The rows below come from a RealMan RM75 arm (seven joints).
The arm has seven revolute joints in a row. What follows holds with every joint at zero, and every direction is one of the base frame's.
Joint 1 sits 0.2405 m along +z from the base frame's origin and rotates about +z.
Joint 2 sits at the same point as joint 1 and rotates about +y.
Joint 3 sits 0.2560 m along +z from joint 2 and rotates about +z.
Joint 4 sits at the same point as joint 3 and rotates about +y.
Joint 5 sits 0.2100 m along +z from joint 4 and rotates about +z.
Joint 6 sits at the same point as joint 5 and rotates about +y.
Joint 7 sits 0.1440 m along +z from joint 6 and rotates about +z.
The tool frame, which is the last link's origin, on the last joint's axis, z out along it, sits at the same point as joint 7; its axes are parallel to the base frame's.
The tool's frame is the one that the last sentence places.
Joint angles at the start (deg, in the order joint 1, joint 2, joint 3, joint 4, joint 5, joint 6, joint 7): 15.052 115.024 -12.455 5.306 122.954 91.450 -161.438
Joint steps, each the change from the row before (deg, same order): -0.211 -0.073 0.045 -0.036 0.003 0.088 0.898; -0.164 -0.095 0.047 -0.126 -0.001 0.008 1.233; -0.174 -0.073 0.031 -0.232 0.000 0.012 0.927; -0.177 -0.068 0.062 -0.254 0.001 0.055 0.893; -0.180 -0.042 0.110 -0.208 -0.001 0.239 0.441; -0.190 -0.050 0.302 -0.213 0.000 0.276 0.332; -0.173 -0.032 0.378 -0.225 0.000 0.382 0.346; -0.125 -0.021 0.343 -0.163 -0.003 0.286 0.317; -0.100 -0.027 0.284 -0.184 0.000 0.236 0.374; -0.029 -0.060 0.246 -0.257 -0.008 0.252 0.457
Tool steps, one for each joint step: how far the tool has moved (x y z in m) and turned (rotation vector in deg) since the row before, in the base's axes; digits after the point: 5 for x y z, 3 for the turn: 0.00097 -0.00141 0.00090 0.051 0.740 0.123; 0.00103 -0.00095 0.00130 0.018 0.970 0.229; 0.00101 -0.00094 0.00150 0.060 0.598 0.156; 0.00096 -0.00099 0.00166 0.119 0.547 0.170; 0.00053 -0.00120 0.00161 0.266 0.152 0.150; 0.00071 -0.00136 0.00213 0.465 0.068 0.058; 0.00044 -0.00136 0.00231 0.583 0.073 0.139; 0.00036 -0.00104 0.00180 0.478 0.125 0.105; 0.00032 -0.00081 0.00175 0.405 0.150 0.137; 0.00005 -0.00024 0.00219 0.393 0.110 0.285
